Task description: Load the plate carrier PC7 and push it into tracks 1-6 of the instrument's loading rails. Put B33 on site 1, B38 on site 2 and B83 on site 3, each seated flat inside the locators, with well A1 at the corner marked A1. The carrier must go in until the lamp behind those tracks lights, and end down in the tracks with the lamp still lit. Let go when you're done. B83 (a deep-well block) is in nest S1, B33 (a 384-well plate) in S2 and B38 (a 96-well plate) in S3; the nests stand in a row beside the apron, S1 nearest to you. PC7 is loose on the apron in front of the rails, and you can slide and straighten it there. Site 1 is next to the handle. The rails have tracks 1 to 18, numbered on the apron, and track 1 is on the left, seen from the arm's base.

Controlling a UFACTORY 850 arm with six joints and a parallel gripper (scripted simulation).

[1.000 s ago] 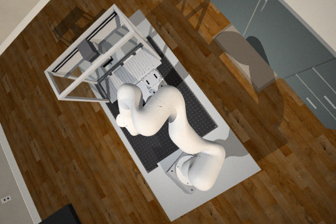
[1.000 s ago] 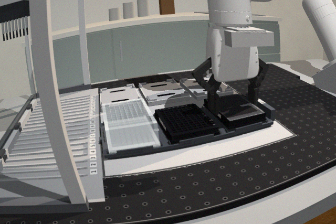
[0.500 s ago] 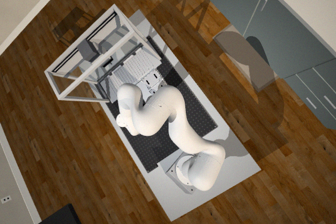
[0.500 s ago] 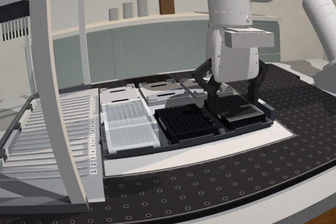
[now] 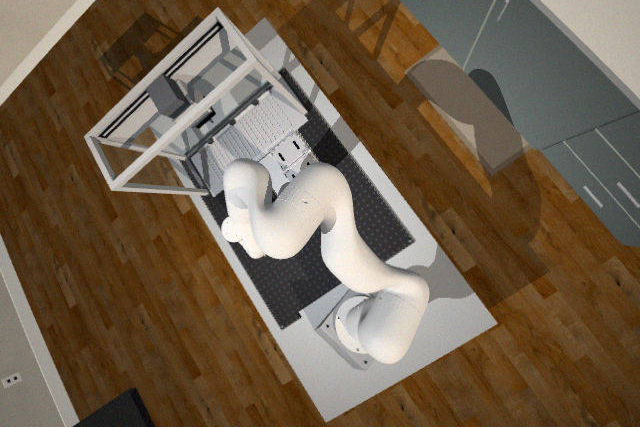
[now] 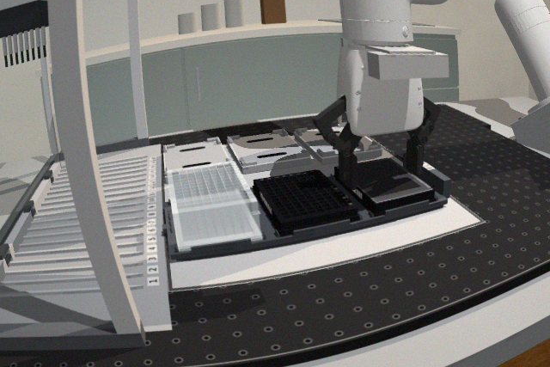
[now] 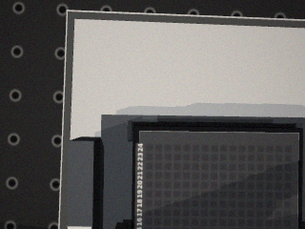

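The perforated dark deck lies 80 mm ahead of my hand, 90 mm to the right of it and 30 mm below it. Also, from my hand: dark plate carrier PC7: 100 mm ahead, 20 mm below; then black welled plate: 100 mm ahead, 10 mm below; then clear deep-well block B83: 210 mm ahead.
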